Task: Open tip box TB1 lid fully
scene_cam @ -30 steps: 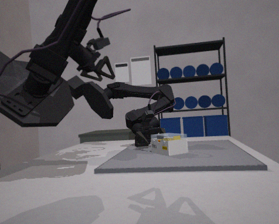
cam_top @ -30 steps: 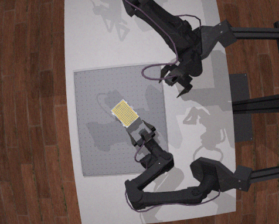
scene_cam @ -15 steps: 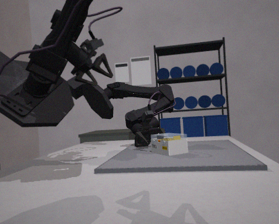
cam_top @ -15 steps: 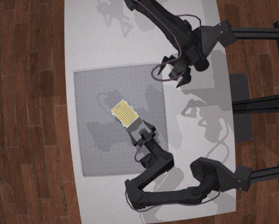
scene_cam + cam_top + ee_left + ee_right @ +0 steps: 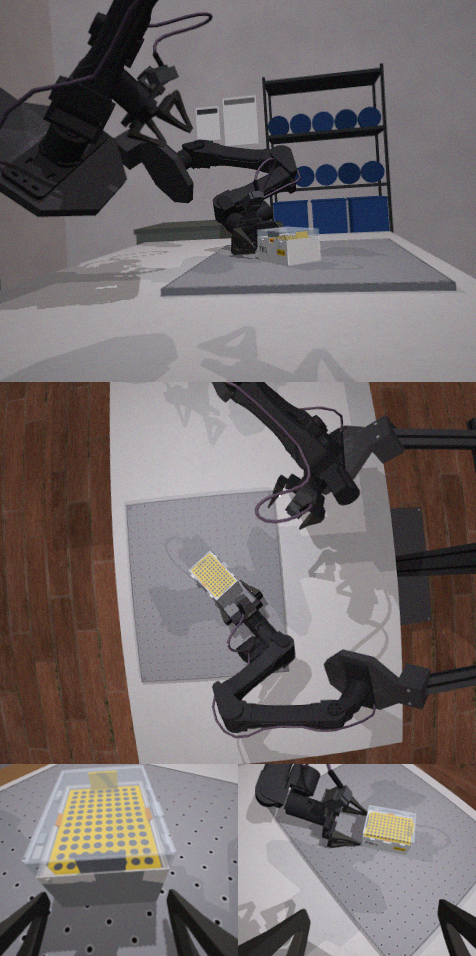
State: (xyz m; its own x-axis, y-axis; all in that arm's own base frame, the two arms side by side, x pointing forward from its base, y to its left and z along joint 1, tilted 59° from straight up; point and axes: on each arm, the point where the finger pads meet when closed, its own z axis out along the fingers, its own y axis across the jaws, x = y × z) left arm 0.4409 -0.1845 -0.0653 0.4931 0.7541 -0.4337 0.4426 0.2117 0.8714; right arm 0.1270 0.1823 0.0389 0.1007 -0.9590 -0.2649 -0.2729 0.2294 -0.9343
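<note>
Now: left hand 4 cm short of the tip box, 6 cm to the left of it and 2 cm below it. Also, from my left hand: hole-dotted insert (4 cm ahead, 6 cm to the right, 3 cm above).
Right now my right hand is 230 mm above the hole-dotted insert, 210 mm short of it and 120 mm to the right of it. Also, from my right hand: tip box 240 mm below, 210 mm ahead, 120 mm to the left.
</note>
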